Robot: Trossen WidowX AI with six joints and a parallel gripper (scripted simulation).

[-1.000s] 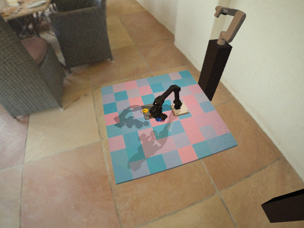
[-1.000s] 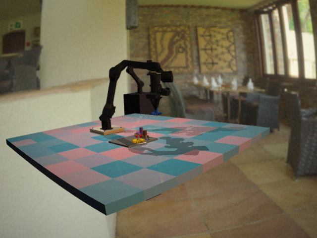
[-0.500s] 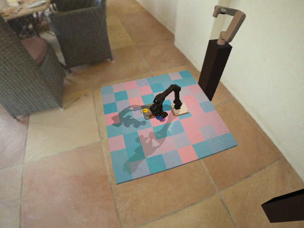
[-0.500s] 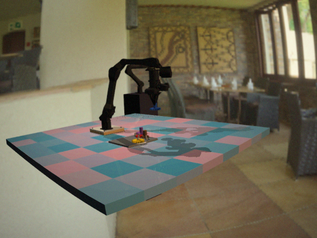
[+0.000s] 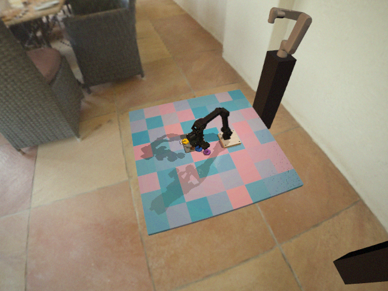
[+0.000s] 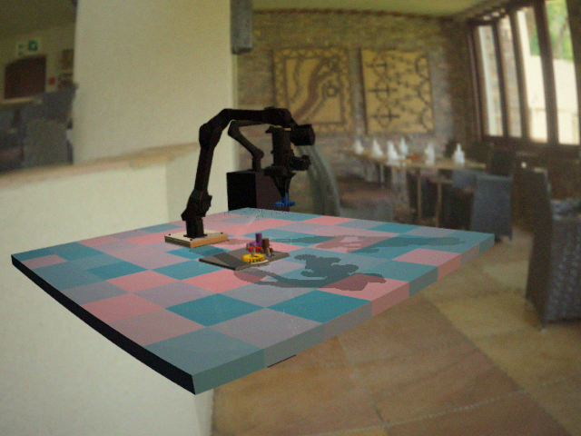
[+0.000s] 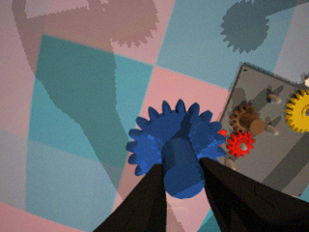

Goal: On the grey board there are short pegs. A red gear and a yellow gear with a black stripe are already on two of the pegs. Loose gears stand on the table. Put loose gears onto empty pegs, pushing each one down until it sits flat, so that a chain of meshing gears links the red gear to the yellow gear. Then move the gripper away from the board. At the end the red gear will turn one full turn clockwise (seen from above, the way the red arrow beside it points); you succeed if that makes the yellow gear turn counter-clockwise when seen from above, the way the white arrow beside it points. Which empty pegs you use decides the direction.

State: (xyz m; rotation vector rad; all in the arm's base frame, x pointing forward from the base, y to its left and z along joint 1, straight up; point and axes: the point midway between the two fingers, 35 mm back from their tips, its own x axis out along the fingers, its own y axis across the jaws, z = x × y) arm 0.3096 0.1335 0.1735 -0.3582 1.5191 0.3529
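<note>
The yellow gear lies 200 mm to the right of my gripper tip, 140 mm below it and 60 mm ahead of it. From my gripper tip the other things lie so: purple gear 140 mm below, 90 mm behind, 30 mm to the right; then blue gear 10 mm below; then red gear 140 mm below, 120 mm to the right, 20 mm behind.
</note>
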